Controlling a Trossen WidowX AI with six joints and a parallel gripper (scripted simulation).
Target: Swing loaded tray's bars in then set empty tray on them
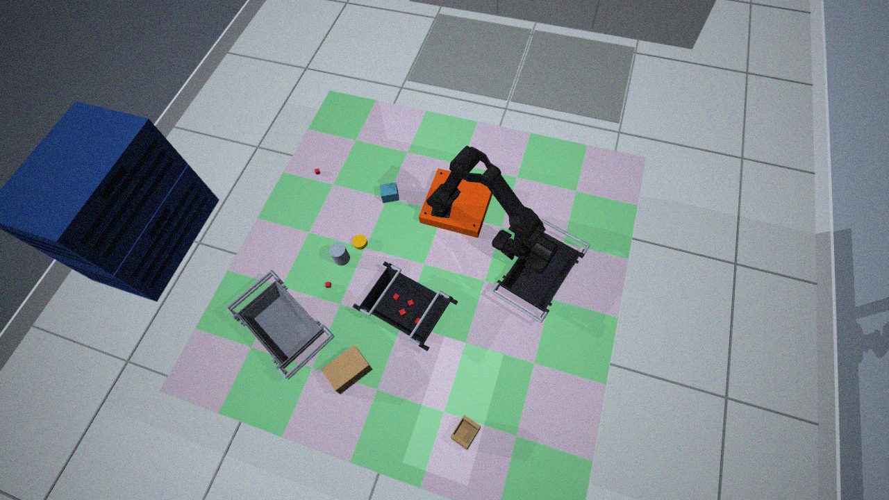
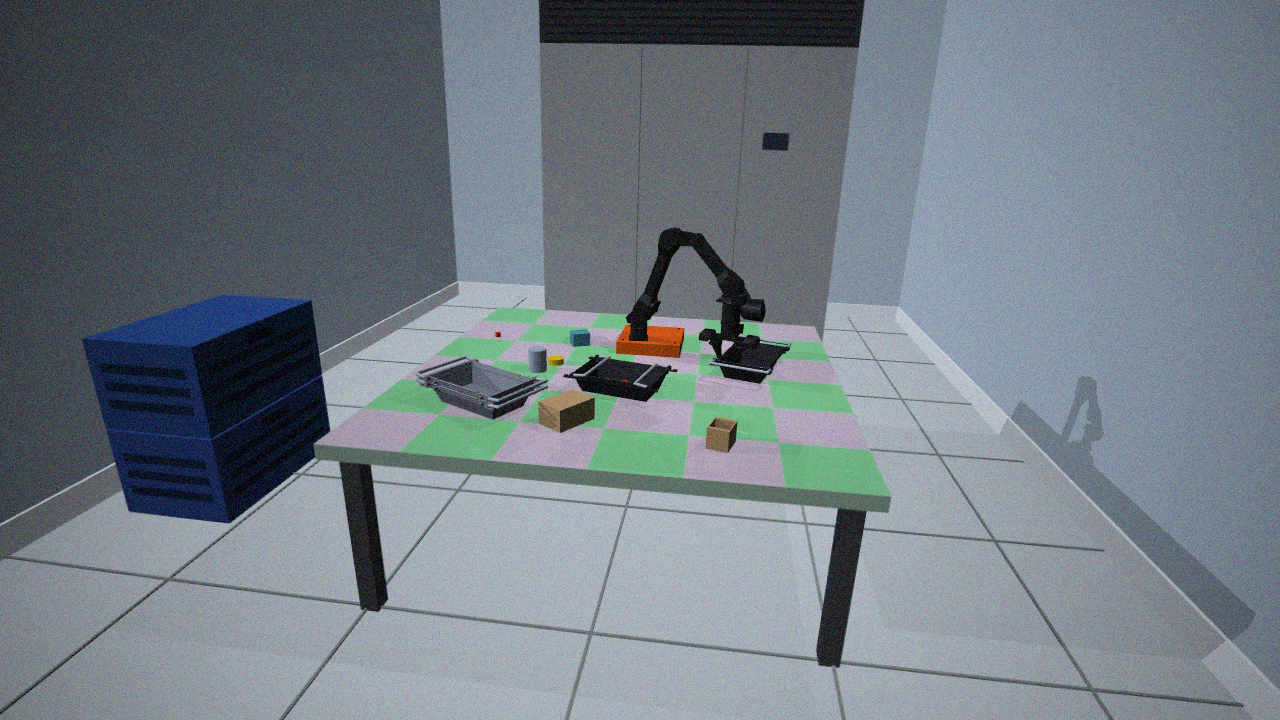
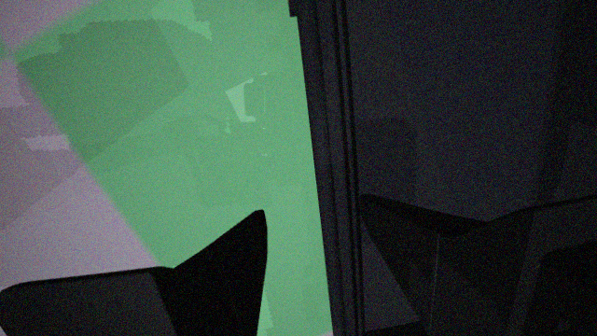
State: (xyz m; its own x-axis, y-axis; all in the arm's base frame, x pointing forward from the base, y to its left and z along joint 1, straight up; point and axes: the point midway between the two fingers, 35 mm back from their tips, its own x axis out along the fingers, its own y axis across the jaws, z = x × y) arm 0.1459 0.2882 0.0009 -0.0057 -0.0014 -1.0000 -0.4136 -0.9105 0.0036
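My gripper tip is now 7 cm to the right of the black tray, 3 cm below it and 3 cm short of it. From my gripper tip the other things lie so: small box (56 cm ahead, 8 cm to the right); then blue cube (49 cm to the right, 20 cm behind, 1 cm above); then yellow disc (55 cm to the right, 1 cm ahead).
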